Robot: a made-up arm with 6 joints.
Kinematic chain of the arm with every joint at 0, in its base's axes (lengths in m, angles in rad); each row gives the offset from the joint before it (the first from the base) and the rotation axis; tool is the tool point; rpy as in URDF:
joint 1: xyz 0 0 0.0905 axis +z
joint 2: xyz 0 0 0 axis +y
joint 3: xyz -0.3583 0 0.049 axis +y
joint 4: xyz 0.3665 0 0.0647 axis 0.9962 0 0.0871
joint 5: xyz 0 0 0 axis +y
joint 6: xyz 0.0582 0 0.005 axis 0.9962 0 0.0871
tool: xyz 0 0 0 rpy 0 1.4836 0
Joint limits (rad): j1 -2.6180..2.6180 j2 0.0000..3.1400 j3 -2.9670..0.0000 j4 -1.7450..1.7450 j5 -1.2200..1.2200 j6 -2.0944..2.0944
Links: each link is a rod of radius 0.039 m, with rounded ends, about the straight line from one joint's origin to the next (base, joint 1, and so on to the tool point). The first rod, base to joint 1, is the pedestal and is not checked.
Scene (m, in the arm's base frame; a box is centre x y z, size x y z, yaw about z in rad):
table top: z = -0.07
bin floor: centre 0.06 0.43 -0.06 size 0.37 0.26 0.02 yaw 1
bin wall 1: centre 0.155 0.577 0.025 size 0.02 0.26 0.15 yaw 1
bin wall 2: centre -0.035 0.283 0.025 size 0.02 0.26 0.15 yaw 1
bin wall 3: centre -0.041 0.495 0.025 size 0.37 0.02 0.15 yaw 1
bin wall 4: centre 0.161 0.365 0.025 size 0.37 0.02 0.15 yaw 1
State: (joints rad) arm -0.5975 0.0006 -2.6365 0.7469 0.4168 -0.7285
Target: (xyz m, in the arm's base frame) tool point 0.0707 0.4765 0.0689
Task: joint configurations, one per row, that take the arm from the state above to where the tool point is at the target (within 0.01 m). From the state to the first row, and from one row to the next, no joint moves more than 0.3 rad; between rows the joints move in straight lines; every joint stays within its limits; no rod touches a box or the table.
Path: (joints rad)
1: -0.3155 0.2930 -2.4140 0.7488 0.4429 -0.7285
2: -0.0336 0.5853 -2.1916 0.7507 0.4690 -0.7285
3: 0.2484 0.8777 -1.9691 0.7526 0.4950 -0.7285
4: 0.5304 1.1700 -1.7467 0.7545 0.5211 -0.7285
5: 0.8123 1.4624 -1.5242 0.7564 0.5472 -0.7285
6: 1.0943 1.7547 -1.3017 0.7583 0.5733 -0.7285
7: 1.3762 2.0471 -1.0793 0.7602 0.5994 -0.7285

